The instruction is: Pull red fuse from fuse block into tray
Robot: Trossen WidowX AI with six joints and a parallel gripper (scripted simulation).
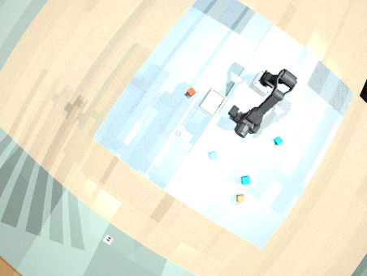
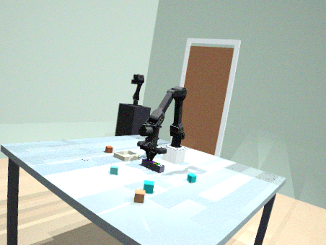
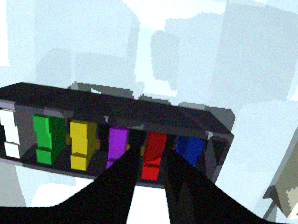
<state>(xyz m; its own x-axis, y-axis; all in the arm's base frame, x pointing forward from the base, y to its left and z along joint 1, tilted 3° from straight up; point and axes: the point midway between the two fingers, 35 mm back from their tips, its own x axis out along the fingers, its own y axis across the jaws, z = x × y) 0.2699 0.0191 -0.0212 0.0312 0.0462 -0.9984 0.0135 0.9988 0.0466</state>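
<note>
My gripper tip is 10 mm above the red fuse. Round my gripper tip: tray 190 mm to the right, 30 mm below.
</note>
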